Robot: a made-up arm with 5 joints. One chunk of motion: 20 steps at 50 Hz.
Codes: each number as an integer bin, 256 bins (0 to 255) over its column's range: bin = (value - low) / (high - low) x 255, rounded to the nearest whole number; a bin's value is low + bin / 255 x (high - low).
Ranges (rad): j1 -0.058..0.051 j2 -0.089..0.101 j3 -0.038..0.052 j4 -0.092..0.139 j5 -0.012..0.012
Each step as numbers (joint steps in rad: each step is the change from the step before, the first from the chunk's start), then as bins.
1 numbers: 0.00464 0.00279 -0.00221 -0.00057 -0.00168
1 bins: 147 123 101 101 110
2 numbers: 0.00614 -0.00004 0.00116 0.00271 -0.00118
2 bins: 150 119 111 105 115
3 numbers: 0.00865 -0.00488 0.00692 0.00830 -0.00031
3 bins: 156 113 127 111 124
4 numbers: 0.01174 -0.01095 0.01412 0.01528 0.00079
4 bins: 163 105 148 118 136
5 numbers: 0.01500 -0.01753 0.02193 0.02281 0.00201
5 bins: 171 96 170 127 149
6 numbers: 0.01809 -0.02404 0.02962 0.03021 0.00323
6 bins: 178 87 192 135 162
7 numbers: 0.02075 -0.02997 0.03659 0.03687 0.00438
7 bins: 184 79 211 142 174
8 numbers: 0.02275 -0.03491 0.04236 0.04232 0.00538
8 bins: 189 73 228 148 185
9 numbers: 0.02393 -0.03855 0.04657 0.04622 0.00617
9 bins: 192 68 240 153 193
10 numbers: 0.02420 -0.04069 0.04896 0.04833 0.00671
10 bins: 192 65 246 155 199
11 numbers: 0.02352 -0.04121 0.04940 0.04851 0.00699
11 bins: 191 64 248 155 202
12 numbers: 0.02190 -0.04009 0.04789 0.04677 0.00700
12 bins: 187 66 243 153 202
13 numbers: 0.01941 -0.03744 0.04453 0.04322 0.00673
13 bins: 181 69 234 149 199
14 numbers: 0.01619 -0.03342 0.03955 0.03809 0.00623
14 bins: 174 75 220 144 194
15 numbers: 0.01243 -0.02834 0.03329 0.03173 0.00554
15 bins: 165 81 202 137 186
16 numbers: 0.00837 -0.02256 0.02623 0.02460 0.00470
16 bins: 155 89 182 129 177
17 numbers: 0.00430 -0.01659 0.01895 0.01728 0.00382
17 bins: 146 97 161 121 168
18 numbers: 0.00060 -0.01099 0.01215 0.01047 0.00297
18 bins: 137 105 142 113 159
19 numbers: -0.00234 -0.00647 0.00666 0.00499 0.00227
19 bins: 130 111 127 107 152
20 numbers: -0.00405 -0.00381 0.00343 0.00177 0.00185
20 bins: 126 114 117 104 147
